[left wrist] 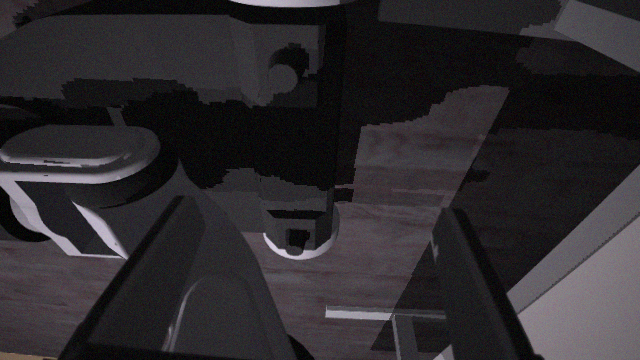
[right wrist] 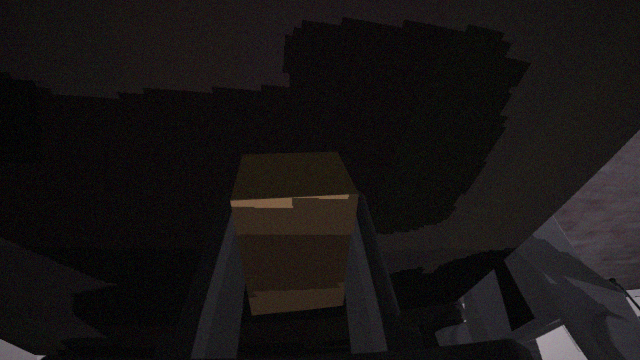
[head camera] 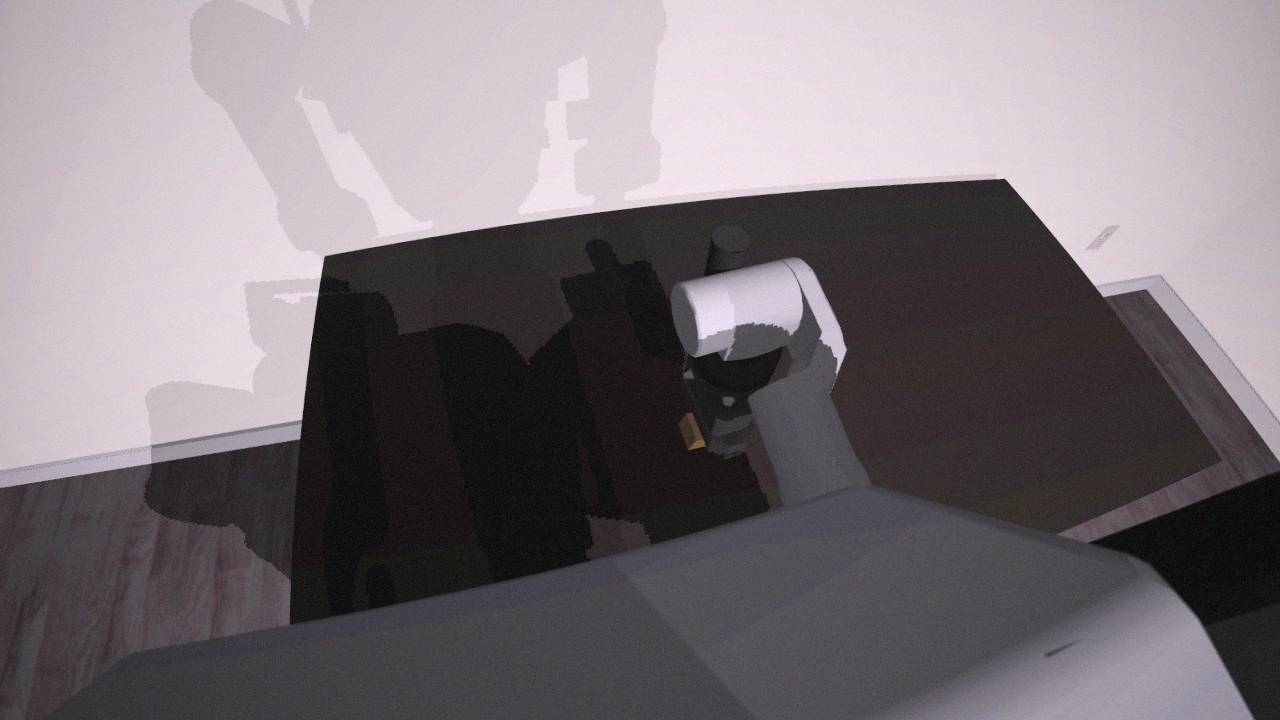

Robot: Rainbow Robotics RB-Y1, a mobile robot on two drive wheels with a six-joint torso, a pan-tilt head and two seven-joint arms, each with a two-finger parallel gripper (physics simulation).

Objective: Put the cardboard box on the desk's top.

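Frame: origin at the robot's base, x back, y right, z up, level; centimetres.
Seen in the pictures: left gripper, between the fingertips: [left wrist: 315, 216]; right gripper, between the fingertips: [right wrist: 295, 205] [head camera: 707, 431].
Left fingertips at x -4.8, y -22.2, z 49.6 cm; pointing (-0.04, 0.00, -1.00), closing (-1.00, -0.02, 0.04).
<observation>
A point is followed by its place in that frame.
A small brown cardboard box [head camera: 691, 431] @(x -34.9, y 17.9, z 81.3 cm) [right wrist: 295, 260] @(x -35.5, y 20.9, z 81.1 cm) is between the fingers of my right gripper [right wrist: 295, 205] @(x -35.5, y 20.7, z 78.4 cm). The right gripper is shut on it, above the desk's dark top [head camera: 984, 358] @(x -37.9, y 75.4, z 72.1 cm) in the head camera view. Most of the box is hidden behind the gripper and wrist there. In the right wrist view the dark desk top [right wrist: 200, 45] @(x -40.4, y 25.2, z 72.1 cm) fills most of the background; whether the box touches it I cannot tell. My left gripper [left wrist: 315, 216] @(x -4.8, y -22.2, z 49.6 cm) is open, its two fingers wide apart with nothing between them, over the floor beside the robot's base.
The desk's far edge is close to a pale wall [head camera: 850, 80] @(x -87.1, y 65.0, z 95.4 cm). A wood floor [head camera: 134, 573] @(x -59.9, y -126.3, z 0.1 cm) [left wrist: 290, 290] @(x 6.6, y 84.5, z 0.1 cm) shows past the desk's sides. My grey robot body [head camera: 671, 617] @(x -11.8, y 3.1, z 130.7 cm) covers the near part of the head camera view. A white baseboard [left wrist: 575, 255] @(x -86.8, y 43.5, z 6.6 cm) runs at the right in the left wrist view.
</observation>
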